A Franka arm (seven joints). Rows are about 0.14 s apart.
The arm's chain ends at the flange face. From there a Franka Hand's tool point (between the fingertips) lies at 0.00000 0.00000 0.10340 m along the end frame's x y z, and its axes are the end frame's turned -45 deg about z.
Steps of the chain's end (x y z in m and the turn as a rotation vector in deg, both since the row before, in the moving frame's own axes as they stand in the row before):
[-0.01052, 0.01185, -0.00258, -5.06, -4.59, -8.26]
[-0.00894, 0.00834, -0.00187, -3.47, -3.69, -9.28]
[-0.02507, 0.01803, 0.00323, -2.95, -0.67, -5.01]
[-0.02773, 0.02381, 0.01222, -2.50, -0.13, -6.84]
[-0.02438, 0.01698, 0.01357, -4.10, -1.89, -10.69]
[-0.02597, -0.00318, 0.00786, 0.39, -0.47, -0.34]
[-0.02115, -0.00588, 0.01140, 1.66, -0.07, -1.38]
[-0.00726, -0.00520, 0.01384, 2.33, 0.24, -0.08]
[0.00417, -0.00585, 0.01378, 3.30, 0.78, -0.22]
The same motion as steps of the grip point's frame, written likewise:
[-0.02802, 0.00242, -0.00331, -0.33, -6.82, -8.26]
[-0.02133, 0.00003, -0.00227, 0.16, -5.06, -9.28]
[-0.03496, -0.00187, 0.00309, -1.61, -2.56, -5.01]
[-0.03961, 0.00044, 0.01212, -1.68, -1.86, -6.84]
[-0.03658, -0.00172, 0.01325, -1.56, -4.24, -10.69]
[-0.01622, -0.02171, 0.00785, 0.61, -0.06, -0.34]
[-0.00880, -0.02134, 0.01136, 1.22, 1.12, -1.38]
[0.00182, -0.01148, 0.01375, 1.48, 1.82, -0.08]
[0.01228, -0.00441, 0.01360, 1.78, 2.88, -0.22]

